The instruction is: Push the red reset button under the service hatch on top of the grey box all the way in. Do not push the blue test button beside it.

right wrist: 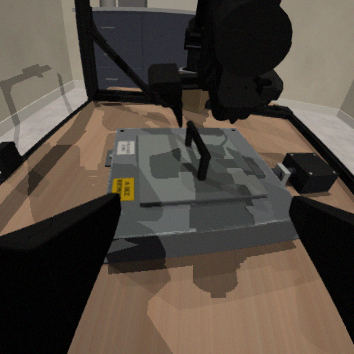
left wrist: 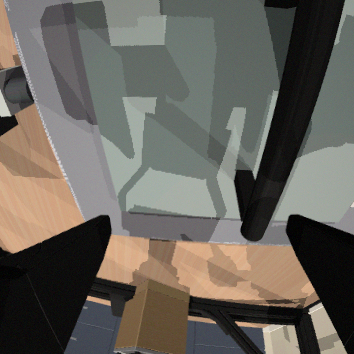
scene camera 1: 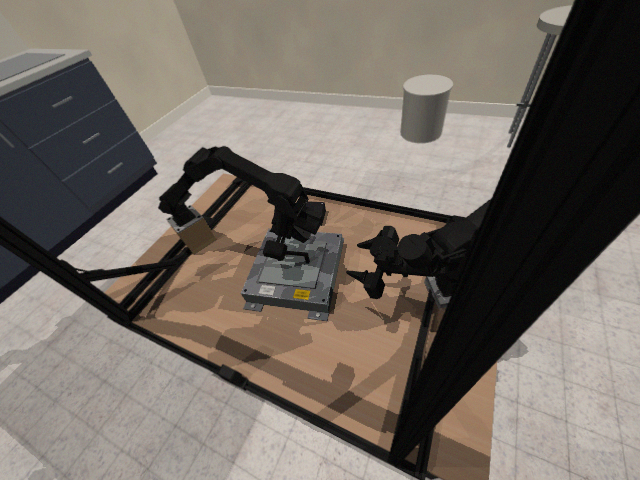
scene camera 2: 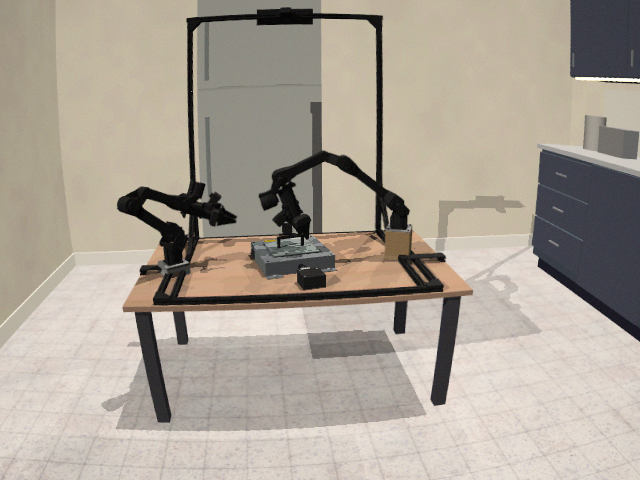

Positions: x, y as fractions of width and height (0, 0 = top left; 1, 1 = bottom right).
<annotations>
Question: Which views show my left gripper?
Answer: The right wrist view, the left wrist view, scene camera 1 and scene camera 2: all of them.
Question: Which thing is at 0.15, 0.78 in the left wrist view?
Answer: My left gripper.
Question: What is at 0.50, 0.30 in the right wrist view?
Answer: My left gripper.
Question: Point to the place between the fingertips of my right gripper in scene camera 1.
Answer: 0.55, 0.54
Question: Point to a grey box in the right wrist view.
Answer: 0.45, 0.65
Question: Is my right gripper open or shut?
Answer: Open.
</annotations>
